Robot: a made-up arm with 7 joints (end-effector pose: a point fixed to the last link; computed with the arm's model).
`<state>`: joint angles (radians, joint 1 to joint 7).
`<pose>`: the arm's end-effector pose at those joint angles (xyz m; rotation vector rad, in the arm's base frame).
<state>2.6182 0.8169 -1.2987 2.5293 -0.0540 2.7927 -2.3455</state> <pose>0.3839 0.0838 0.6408 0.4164 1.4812 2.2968</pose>
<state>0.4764 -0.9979 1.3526 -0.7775 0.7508 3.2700 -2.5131</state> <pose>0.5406 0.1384 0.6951 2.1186 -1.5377 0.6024</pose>
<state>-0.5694 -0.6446 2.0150 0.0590 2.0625 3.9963 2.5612</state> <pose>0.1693 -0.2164 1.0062 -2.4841 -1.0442 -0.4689</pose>
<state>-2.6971 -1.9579 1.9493 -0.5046 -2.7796 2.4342 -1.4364</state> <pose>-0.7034 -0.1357 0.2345 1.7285 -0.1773 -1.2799</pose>
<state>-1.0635 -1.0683 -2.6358 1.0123 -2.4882 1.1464 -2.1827</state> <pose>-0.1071 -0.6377 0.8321 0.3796 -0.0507 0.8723</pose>
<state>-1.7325 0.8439 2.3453 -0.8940 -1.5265 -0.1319 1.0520</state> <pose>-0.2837 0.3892 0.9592 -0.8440 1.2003 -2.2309</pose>
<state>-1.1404 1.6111 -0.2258 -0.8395 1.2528 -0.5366 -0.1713</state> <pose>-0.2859 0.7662 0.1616 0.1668 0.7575 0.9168</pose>
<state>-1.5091 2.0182 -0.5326 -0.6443 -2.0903 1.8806 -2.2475</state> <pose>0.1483 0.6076 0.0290 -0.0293 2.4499 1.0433</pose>
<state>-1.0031 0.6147 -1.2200 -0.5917 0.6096 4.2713 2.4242</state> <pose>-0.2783 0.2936 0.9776 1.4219 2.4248 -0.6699</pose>
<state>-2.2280 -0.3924 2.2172 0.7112 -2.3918 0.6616 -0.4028</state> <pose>-0.0196 -0.0473 1.2095 0.8588 -0.3335 0.1722</pose>
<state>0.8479 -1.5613 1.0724 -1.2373 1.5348 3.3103 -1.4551</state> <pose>0.5123 0.3847 0.4505 -1.5171 2.6537 -0.5512</pose>
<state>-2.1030 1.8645 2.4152 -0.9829 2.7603 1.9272 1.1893</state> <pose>0.1688 0.7338 0.1444 -0.7943 1.1487 1.2789</pose>
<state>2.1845 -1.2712 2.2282 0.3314 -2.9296 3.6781 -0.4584</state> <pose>-0.2191 0.6001 0.6584 0.9872 0.9138 -0.9344</pose>
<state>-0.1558 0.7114 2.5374 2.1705 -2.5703 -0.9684 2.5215</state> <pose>-0.5505 0.1627 0.4521 0.1193 -0.1608 -1.7975</pose>
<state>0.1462 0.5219 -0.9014 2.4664 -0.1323 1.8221 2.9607</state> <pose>-0.0001 -0.3337 0.7744 0.5893 1.7493 -0.2899</pose>
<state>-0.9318 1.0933 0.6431 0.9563 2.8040 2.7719 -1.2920</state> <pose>-0.1428 0.4415 0.6715 -0.7888 1.1082 -2.2555</pose>
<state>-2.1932 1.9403 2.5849 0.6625 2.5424 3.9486 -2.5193</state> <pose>0.1771 0.5390 -0.0678 1.0270 -0.0552 -0.3032</pose>
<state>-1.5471 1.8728 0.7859 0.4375 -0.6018 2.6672 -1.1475</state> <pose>-0.0955 0.6711 0.1143 -2.4749 0.9554 0.2334</pose>
